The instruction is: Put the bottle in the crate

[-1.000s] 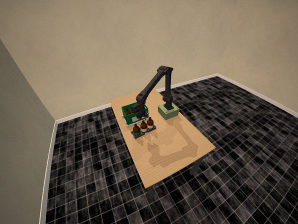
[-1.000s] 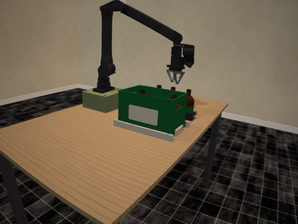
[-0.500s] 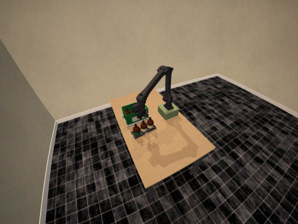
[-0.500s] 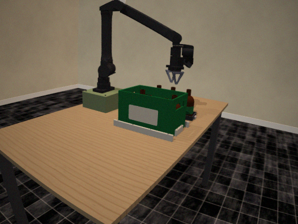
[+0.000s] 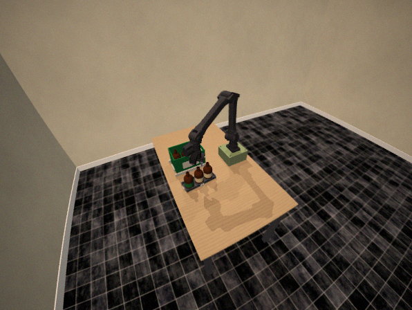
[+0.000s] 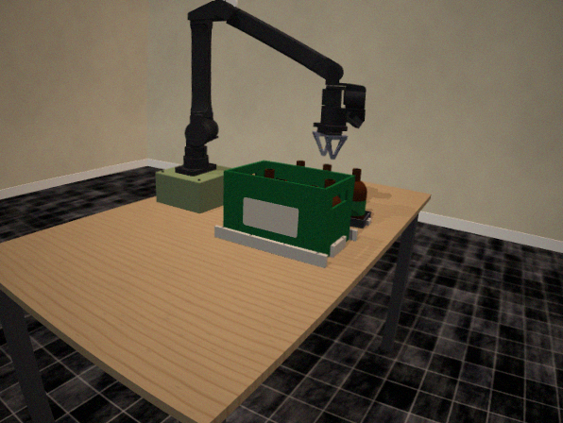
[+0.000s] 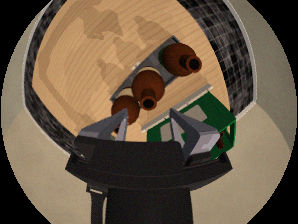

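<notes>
Now: the brown bottle 11 cm below my hand. Also, from my hand: green crate: 1 cm ahead, 24 cm to the right, 11 cm below; then dark tray: 18 cm below.
</notes>
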